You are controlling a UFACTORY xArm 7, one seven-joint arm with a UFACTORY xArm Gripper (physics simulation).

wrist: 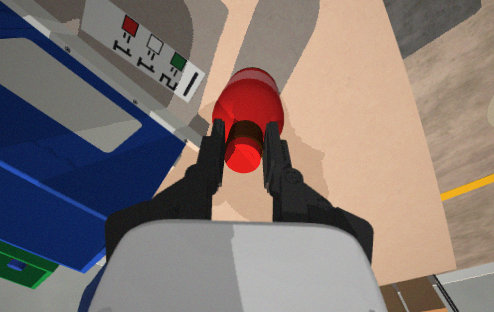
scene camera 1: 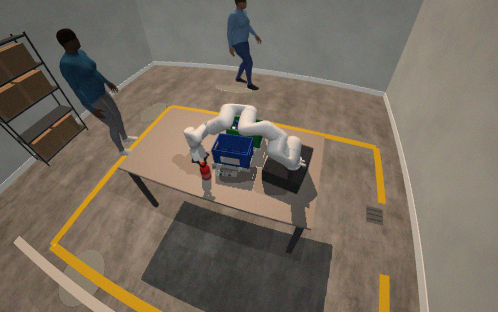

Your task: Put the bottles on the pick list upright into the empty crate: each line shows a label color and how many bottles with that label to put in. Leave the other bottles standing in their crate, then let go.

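Frame: origin at the arm's base, x ahead, y left, z up, level; metres.
Seen in the pictures: gripper, fingertip midpoint: (wrist: 244, 134) (scene camera 1: 203, 165).
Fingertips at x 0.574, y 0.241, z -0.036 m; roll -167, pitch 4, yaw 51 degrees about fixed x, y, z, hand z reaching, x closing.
Offsets run from my fingertips to a thing's middle. "pt": to the spot under its first point. Level surfaces: height alone.
My gripper (scene camera 1: 201, 161) (wrist: 244, 134) is shut on the neck of a red bottle {dx +0.009, dy -0.007, dz -0.061 m} (scene camera 1: 205, 172) (wrist: 250, 100), cap toward the wrist camera. The bottle hangs above the table, left of the blue crate {dx -0.111, dy -0.243, dz -0.051 m} (scene camera 1: 233, 150) (wrist: 50, 200) in the scene view. The inside of the blue crate is hard to make out. The pick list {dx -0.120, dy -0.090, dz -0.137 m} (scene camera 1: 227, 173) (wrist: 145, 50) lies in front of the blue crate and reads red 1, white 1, green 2. The green crate {pt dx -0.248, dy -0.401, dz -0.024 m} (scene camera 1: 257, 140) (wrist: 30, 265) stands behind the blue crate, partly hidden by the arm; its bottles are mostly hidden.
The table {dz -0.138 m} (scene camera 1: 165, 145) (wrist: 360, 150) carries the crates and the arm's black base (scene camera 1: 280, 177). The table's front edge runs near the held bottle. Two people (scene camera 1: 85, 75) (scene camera 1: 241, 35) stand beyond the table, and a shelf rack (scene camera 1: 40, 63) stands at the far left.
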